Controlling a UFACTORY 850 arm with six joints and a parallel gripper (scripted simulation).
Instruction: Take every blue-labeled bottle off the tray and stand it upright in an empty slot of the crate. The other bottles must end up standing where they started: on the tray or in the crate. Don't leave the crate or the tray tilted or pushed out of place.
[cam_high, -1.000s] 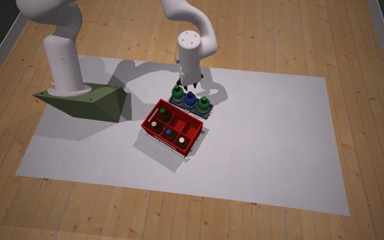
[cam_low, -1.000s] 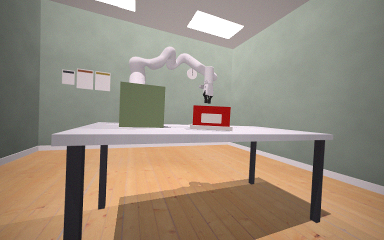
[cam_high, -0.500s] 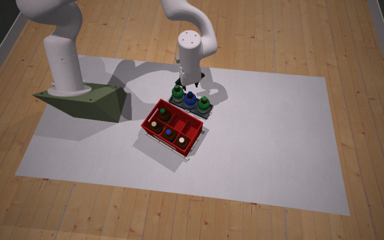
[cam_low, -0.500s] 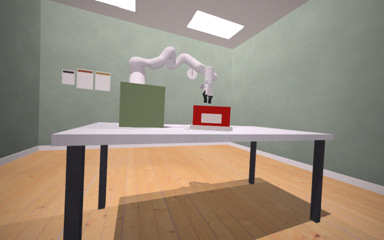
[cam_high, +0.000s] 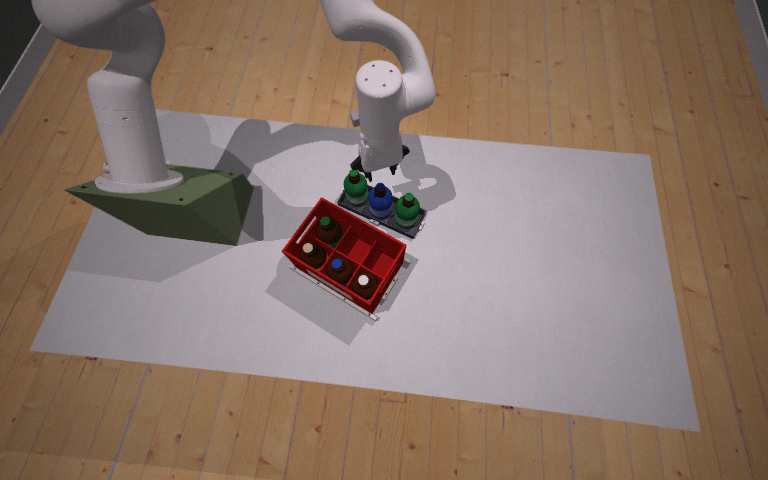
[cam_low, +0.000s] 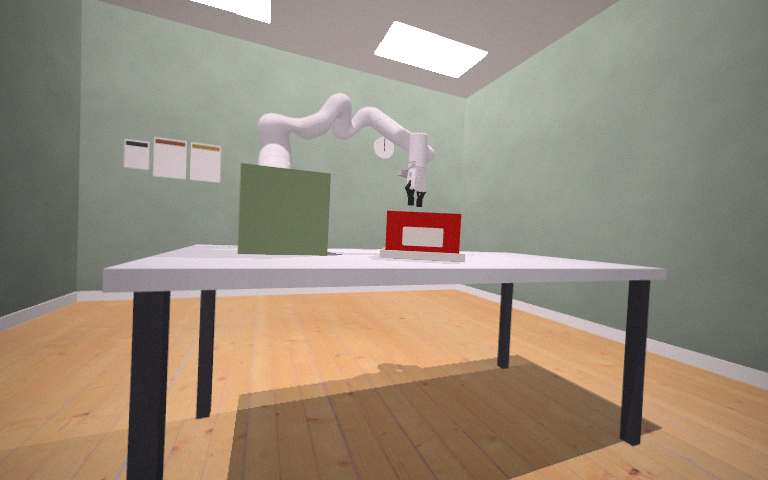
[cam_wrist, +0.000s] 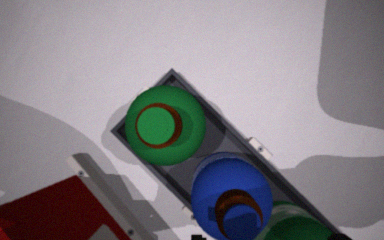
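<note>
The blue-labeled bottle is 160 mm below my hand. From my hand the other things lie so: red crate 190 mm to the right, 160 mm below, 100 mm behind; green bottle 160 mm below, 80 mm behind, 40 mm to the left; dark tray 230 mm below.
</note>
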